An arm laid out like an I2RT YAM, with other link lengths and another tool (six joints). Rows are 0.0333 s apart.
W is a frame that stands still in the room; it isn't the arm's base.
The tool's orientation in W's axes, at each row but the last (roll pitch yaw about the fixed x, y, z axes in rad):
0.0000, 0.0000, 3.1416
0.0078, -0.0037, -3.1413
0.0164, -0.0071, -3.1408
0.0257, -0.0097, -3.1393
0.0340, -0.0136, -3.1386
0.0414, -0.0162, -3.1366
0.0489, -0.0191, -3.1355
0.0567, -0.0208, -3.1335
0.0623, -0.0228, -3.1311
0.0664, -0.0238, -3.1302
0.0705, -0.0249, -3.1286
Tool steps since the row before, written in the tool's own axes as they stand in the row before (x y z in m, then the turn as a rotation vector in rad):
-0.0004, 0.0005, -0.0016, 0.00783, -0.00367, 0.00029
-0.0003, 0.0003, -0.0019, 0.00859, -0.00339, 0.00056
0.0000, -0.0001, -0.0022, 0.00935, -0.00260, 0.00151
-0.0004, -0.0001, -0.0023, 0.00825, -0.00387, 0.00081
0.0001, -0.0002, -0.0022, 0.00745, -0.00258, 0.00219
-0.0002, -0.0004, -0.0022, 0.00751, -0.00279, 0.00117
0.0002, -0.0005, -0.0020, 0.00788, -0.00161, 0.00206
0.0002, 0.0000, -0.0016, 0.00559, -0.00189, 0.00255
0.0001, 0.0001, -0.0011, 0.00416, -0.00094, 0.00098
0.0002, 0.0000, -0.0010, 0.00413, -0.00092, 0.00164
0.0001, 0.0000, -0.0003, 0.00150, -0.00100, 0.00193
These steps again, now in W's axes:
0.0004, -0.0005, -0.0016, -0.00783, 0.00367, 0.00029
0.0003, -0.0003, -0.0019, -0.00859, 0.00339, 0.00057
0.0000, 0.0001, -0.0022, -0.00934, 0.00262, 0.00153
0.0004, 0.0000, -0.0023, -0.00825, 0.00387, 0.00079
-0.0001, 0.0001, -0.0022, -0.00743, 0.00263, 0.00220
0.0002, 0.0003, -0.0022, -0.00751, 0.00280, 0.00118
-0.0002, 0.0004, -0.0020, -0.00785, 0.00166, 0.00213
-0.0002, -0.0001, -0.0016, -0.00555, 0.00199, 0.00255
-0.0001, -0.0002, -0.0011, -0.00415, 0.00096, 0.00101
-0.0002, -0.0001, -0.0010, -0.00410, 0.00098, 0.00167
-0.0001, 0.0000, -0.0003, -0.00147, 0.00111, 0.00189

